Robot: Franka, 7 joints.
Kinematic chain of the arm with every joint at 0, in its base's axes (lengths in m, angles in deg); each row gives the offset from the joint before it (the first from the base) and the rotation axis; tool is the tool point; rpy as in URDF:
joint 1: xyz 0 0 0.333 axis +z
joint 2: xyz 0 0 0 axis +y
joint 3: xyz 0 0 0.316 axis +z
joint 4: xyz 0.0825 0 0 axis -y
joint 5: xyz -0.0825 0 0.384 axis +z
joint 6: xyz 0 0 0 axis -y
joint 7: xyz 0.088 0 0 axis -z
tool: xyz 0 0 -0.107 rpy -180 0 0
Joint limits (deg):
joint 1: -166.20..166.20
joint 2: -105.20..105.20
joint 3: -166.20..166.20
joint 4: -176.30..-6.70
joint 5: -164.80..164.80
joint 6: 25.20..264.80
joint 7: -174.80..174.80
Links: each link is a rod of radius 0.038 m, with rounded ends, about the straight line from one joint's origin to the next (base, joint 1, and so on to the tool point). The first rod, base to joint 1, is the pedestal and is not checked.
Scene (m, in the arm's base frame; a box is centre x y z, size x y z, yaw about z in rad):
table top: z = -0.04
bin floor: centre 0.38 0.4 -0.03 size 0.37 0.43 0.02 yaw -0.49
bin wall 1: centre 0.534 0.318 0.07 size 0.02 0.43 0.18 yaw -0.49
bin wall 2: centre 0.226 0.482 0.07 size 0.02 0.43 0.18 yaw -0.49
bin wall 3: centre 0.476 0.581 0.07 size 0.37 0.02 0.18 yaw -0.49
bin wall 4: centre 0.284 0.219 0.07 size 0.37 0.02 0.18 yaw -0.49
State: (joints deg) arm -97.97 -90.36 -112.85 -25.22 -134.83 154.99 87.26
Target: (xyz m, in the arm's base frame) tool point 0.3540 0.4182 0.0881
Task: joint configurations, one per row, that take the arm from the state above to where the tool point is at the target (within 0.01 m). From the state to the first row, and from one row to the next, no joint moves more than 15 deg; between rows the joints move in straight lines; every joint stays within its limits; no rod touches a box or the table.
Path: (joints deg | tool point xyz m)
1: -110.86 -79.10 -120.30 -38.93 -138.89 168.24 87.26 | -0.0560 0.8209 0.3217
2: -123.75 -67.85 -127.75 -52.63 -142.95 181.48 87.26 | 0.0365 0.7764 0.3435
3: -136.65 -56.59 -135.20 -66.34 -147.01 194.73 87.26 | 0.1491 0.6978 0.3359
4: -149.54 -45.33 -142.65 -80.05 -151.07 207.98 87.26 | 0.2648 0.5775 0.3216
5: -162.43 -34.07 -150.10 -93.75 -155.13 221.22 87.26 | 0.3540 0.4182 0.3187
6: -160.61 -46.74 -153.03 -91.49 -155.09 213.96 87.26 | 0.3654 0.4242 0.2068
7: -158.80 -59.40 -155.96 -89.22 -155.05 206.71 87.26 | 0.3540 0.4182 0.0881

